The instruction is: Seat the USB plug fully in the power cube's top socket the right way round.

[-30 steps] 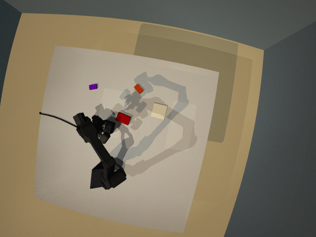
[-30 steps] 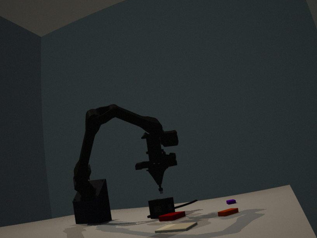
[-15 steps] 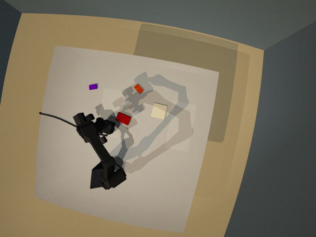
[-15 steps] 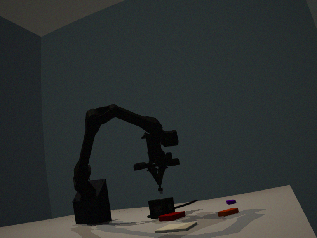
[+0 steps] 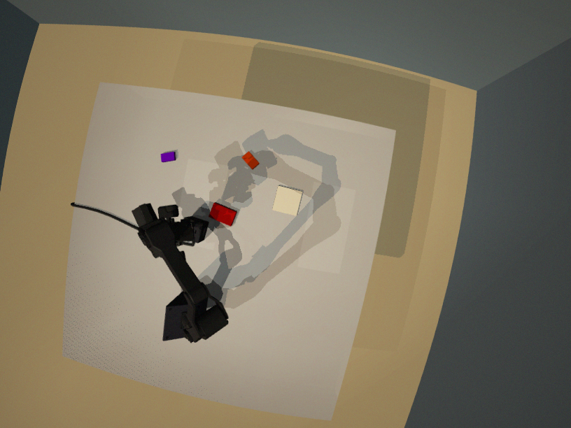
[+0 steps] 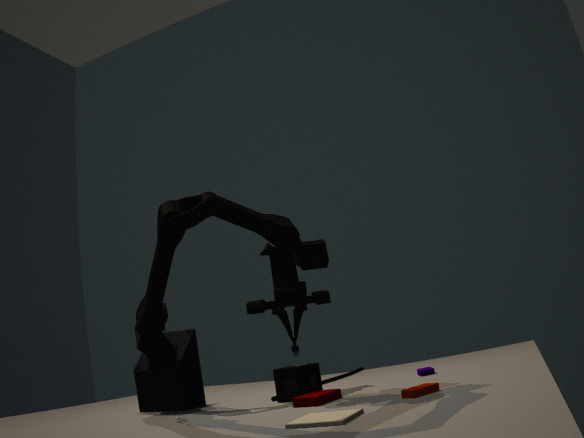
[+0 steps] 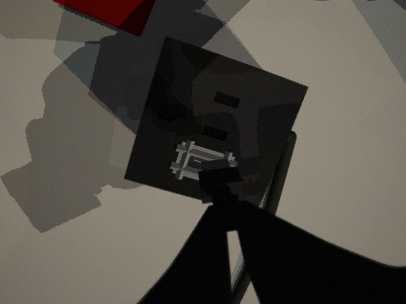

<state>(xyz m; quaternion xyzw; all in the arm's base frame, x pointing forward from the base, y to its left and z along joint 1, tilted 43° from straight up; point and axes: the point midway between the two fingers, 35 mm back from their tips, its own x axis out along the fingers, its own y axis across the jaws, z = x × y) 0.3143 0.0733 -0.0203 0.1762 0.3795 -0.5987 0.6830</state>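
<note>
The USB plug is 20 mm below my gripper tip. From my gripper tip the other things lie so: metal-framed socket (70 mm below); red block (70 mm ahead, 110 mm to the right, 130 mm below); purple block (260 mm ahead, 160 mm to the left, 130 mm below).
</note>
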